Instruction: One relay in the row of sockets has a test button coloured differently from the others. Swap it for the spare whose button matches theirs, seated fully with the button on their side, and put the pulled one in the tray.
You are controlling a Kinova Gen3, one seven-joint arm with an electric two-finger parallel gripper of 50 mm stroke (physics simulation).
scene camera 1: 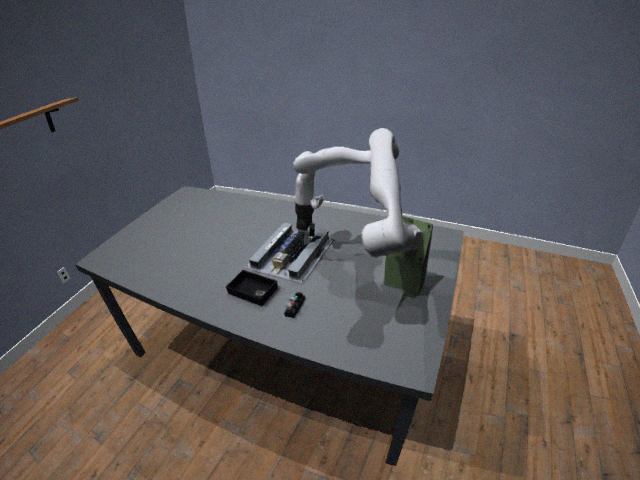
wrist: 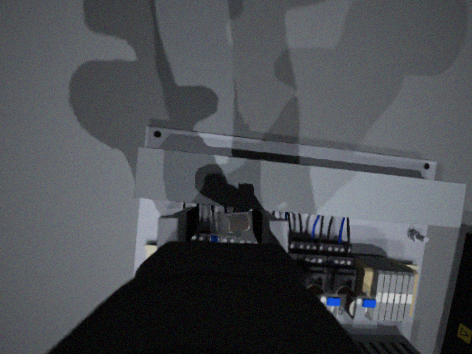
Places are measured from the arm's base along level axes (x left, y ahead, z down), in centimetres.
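Where they show: gripper, fingertip midpoint: (scene camera 1: 309, 239) (wrist: 225, 219); arm's base, link origin: (scene camera 1: 408, 236).
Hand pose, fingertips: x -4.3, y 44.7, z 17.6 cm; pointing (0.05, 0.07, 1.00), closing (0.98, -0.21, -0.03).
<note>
Things, the pixels of their top centre, and the offset from my fingertips. "pt": a spot on its surface instead.
- clear-cased relay, top centre: (wrist: 237, 234) dx +1.1, dy +0.5, dz -1.8 cm
- black tray, surface spot: (scene camera 1: 251, 287) pt dx +33.7, dy +5.0, dz +3.2 cm
- small black holder, top centre: (scene camera 1: 293, 296) dx +33.7, dy -15.5, dz -1.3 cm
- black object with a yellow label, surface spot: (wrist: 459, 305) pt dx +29.2, dy +4.4, dz +2.8 cm
The wired panel (scene camera 1: 310, 269) (wrist: 152, 225) lies mid-table with a row of relay sockets (scene camera 1: 290, 246) between two grey cable ducts (scene camera 1: 270, 244) (wrist: 343, 194). My gripper (scene camera 1: 305, 231) (wrist: 225, 219) is open and low over the far end of the row. Its fingers stand on either side of a clear-cased relay (wrist: 237, 222) without pressing on it. Two more relays with blue buttons (wrist: 333, 301) (wrist: 369, 303) show to the right in the wrist view. The black tray (scene camera 1: 251, 287) lies in front of the panel. A small black holder (scene camera 1: 294, 304) with the spares, red and green on top, lies beside it.
A grey stack of terminal blocks (wrist: 392, 298) ends the row. A black object with a yellow label (wrist: 459, 305) sits at the right edge of the wrist view. The green pedestal (scene camera 1: 410, 260) carries the arm's base at the table's right.
</note>
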